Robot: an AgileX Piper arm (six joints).
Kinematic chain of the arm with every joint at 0, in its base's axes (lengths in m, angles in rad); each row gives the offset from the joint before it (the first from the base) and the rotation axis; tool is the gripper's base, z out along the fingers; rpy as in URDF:
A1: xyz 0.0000 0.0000 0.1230 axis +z
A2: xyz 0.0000 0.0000 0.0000 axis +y
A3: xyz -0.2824 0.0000 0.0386 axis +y
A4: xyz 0.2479 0.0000 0.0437 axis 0.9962 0 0.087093
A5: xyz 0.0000 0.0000 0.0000 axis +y
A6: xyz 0.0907 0.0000 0.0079 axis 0.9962 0 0.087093
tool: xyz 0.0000 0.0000 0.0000 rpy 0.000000 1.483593 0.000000
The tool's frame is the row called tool.
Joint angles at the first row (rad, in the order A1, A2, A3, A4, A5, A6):
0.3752, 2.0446, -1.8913, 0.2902, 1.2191, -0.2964
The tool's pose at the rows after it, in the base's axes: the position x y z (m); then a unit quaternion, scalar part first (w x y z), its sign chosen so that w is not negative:
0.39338 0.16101 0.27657 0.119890 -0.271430 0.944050 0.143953
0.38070 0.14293 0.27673 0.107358 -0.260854 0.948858 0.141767
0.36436 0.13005 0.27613 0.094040 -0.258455 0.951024 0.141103
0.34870 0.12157 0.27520 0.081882 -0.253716 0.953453 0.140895
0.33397 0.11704 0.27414 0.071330 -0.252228 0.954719 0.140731
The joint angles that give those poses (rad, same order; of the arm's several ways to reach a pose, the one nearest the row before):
0.3305, 1.9890, -1.7980, 0.2923, 1.2191, -0.2964
0.2981, 1.9264, -1.7032, 0.2946, 1.2191, -0.3105
0.2779, 1.8618, -1.6058, 0.2982, 1.2191, -0.3304
0.2671, 1.8059, -1.5230, 0.2994, 1.2191, -0.3347
0.2658, 1.7577, -1.4531, 0.2994, 1.2191, -0.3356

